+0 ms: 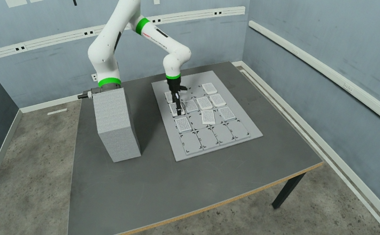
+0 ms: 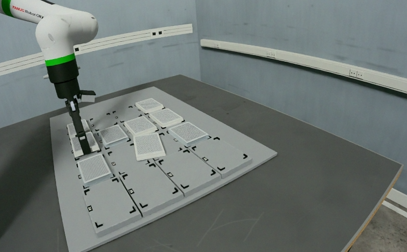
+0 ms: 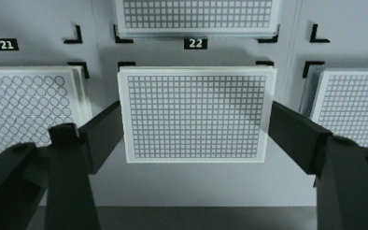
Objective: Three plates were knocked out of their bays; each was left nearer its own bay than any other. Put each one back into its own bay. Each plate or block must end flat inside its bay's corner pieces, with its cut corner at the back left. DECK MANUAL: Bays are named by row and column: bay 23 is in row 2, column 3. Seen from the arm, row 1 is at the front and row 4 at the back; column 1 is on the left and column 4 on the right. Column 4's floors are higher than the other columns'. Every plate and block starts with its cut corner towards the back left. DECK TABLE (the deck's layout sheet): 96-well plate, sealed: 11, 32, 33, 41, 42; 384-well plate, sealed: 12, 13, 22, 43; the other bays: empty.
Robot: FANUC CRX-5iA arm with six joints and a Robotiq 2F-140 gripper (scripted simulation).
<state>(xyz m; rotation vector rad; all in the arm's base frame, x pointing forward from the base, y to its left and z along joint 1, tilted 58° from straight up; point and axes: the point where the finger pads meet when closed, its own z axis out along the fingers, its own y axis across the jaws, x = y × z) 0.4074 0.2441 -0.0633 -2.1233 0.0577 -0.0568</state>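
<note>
Right now my hand is 6 cm short of the label 22 and 3 cm above it. Round my hand: bay label (27 cm ahead, 17 cm to the right, 3 cm below); 384-well plate (16 cm to the right, 2 cm below).
</note>
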